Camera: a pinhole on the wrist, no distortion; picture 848 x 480 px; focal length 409.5 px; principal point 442.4 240.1 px. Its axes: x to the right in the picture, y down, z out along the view. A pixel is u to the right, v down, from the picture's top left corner.
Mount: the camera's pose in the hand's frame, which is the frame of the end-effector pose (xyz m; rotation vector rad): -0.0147 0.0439 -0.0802 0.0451 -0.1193 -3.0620
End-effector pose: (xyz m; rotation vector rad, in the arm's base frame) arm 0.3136 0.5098 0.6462 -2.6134 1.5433 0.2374
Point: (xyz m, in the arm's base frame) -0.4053 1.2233 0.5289
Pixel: outside the picture
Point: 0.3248 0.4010 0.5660
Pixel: 46 305
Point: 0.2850 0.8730 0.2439
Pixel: 627 407
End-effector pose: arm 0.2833 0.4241 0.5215 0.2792 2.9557 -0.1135
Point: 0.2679 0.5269 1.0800
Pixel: behind the camera
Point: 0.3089 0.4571 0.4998
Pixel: 435 294
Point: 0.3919 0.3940 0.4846
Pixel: 713 404
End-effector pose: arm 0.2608 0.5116 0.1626 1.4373 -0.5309 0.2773
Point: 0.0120 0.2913 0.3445
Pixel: 500 35
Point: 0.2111 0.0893 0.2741
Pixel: 362 260
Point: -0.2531 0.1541 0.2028
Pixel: 685 106
